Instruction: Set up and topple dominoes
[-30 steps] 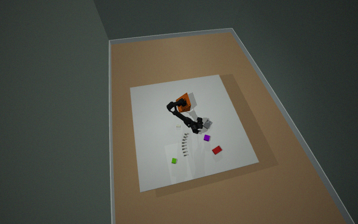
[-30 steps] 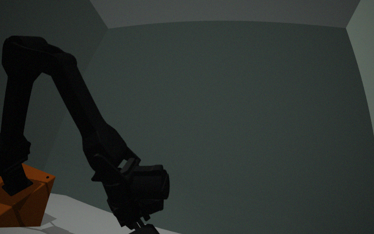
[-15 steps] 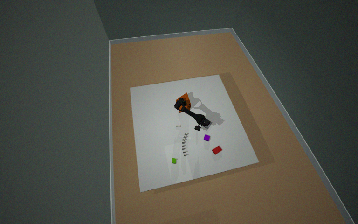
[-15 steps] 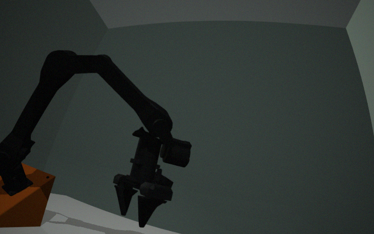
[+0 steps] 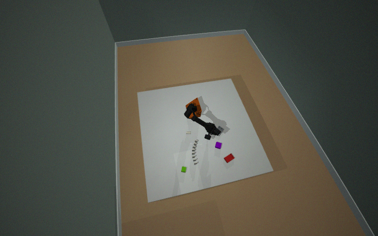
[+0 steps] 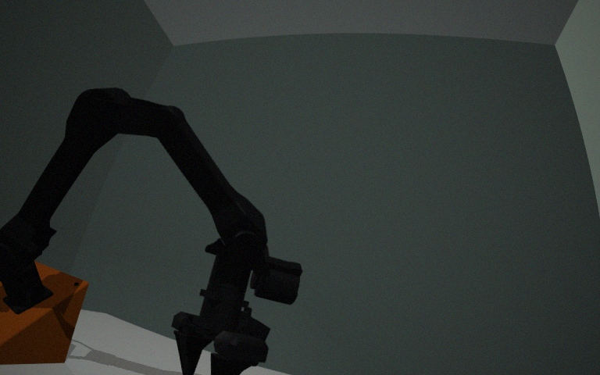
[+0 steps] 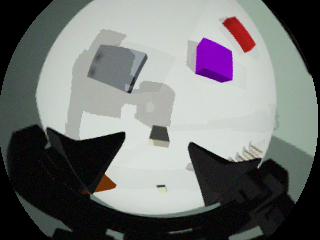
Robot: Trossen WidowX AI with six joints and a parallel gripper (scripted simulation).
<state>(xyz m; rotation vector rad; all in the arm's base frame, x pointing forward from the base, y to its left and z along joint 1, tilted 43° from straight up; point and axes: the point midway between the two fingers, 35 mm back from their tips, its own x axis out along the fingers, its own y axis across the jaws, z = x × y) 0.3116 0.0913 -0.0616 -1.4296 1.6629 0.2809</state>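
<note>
My gripper tip is 14 cm to the right of the grey block, 4 cm past it and 3 cm above it. Also, from my gripper tip: green block (34 cm ahead, 32 cm to the right, 3 cm below); red block (29 cm ahead, 17 cm to the left, 3 cm below); purple cube (13 cm ahead, 9 cm to the left, 3 cm below).
</note>
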